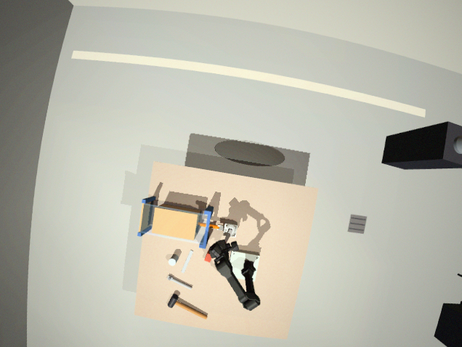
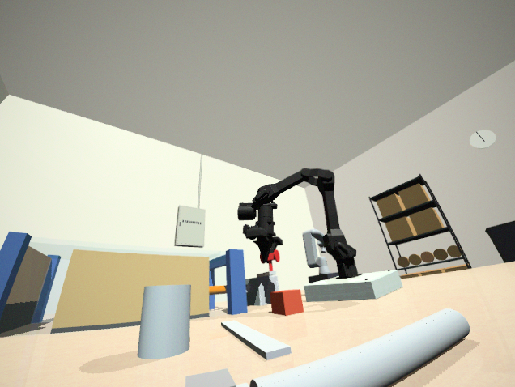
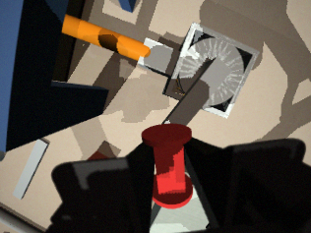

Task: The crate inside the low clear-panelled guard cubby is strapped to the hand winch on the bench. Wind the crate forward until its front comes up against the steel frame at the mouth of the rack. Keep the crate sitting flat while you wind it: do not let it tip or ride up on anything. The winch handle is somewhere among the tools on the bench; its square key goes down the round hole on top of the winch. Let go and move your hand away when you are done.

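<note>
My gripper tip is now 4 cm past the winch, 10 cm to the left of it and 10 cm above it. Also, from my gripper tip: winch crank handle: 1 cm behind, 3 cm to the right, 3 cm below; blue frame: 13 cm ahead, 8 cm to the right, 2 cm below; red knob: 1 cm behind, 1 cm to the left.
</note>
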